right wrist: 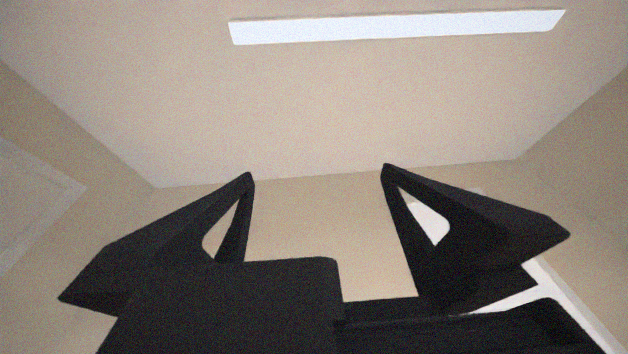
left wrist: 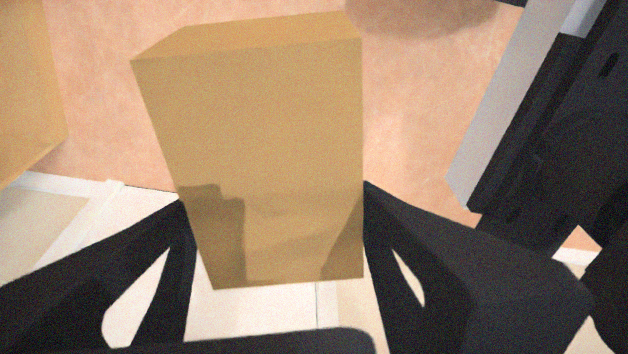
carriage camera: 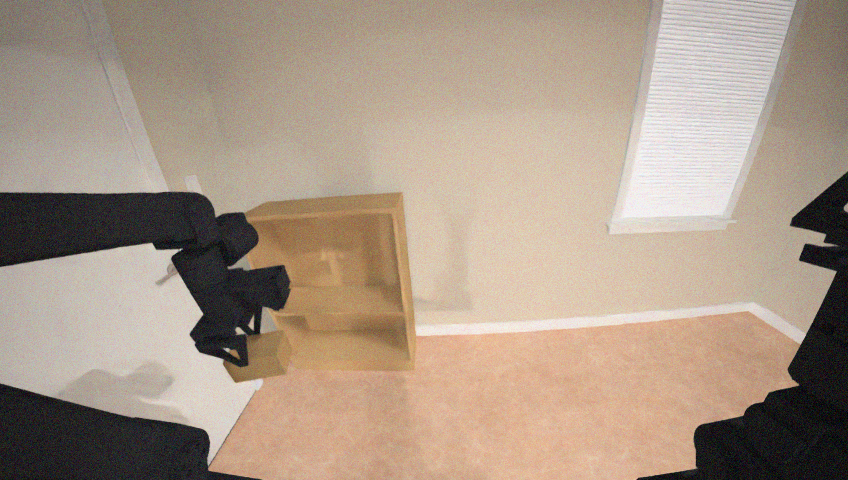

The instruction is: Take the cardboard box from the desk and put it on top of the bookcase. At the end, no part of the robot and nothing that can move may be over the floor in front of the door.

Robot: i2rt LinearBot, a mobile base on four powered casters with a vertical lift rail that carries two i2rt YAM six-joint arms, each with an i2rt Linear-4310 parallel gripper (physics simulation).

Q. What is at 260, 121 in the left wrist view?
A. A cardboard box.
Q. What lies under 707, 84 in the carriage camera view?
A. A window with blinds.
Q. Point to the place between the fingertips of my left gripper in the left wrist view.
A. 277, 202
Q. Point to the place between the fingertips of my right gripper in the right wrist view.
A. At 317, 174
